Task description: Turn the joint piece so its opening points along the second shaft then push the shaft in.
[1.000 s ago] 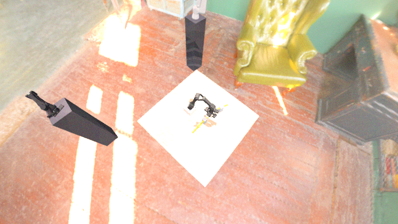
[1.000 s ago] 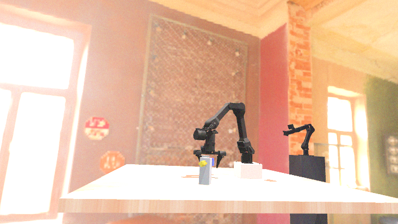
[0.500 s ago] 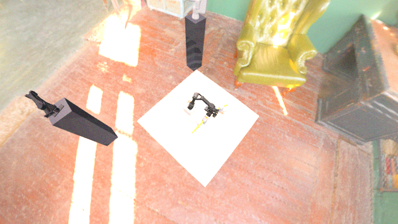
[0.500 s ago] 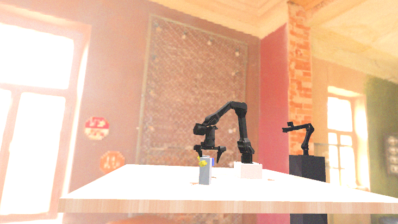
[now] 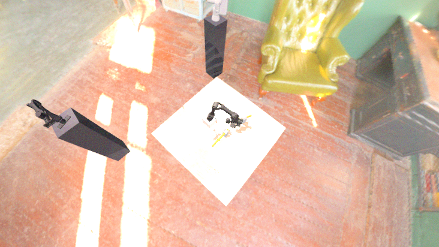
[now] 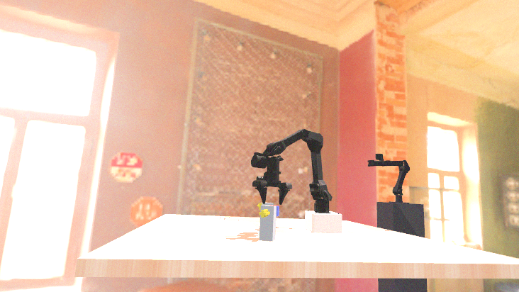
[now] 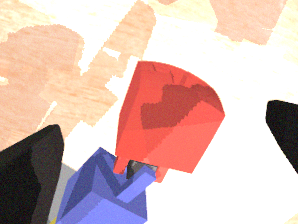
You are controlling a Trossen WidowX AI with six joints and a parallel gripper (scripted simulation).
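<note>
Now: the red joint piece 1 cm behind my gripper tip, 1 cm to the left of it and 2 cm below it.
</note>
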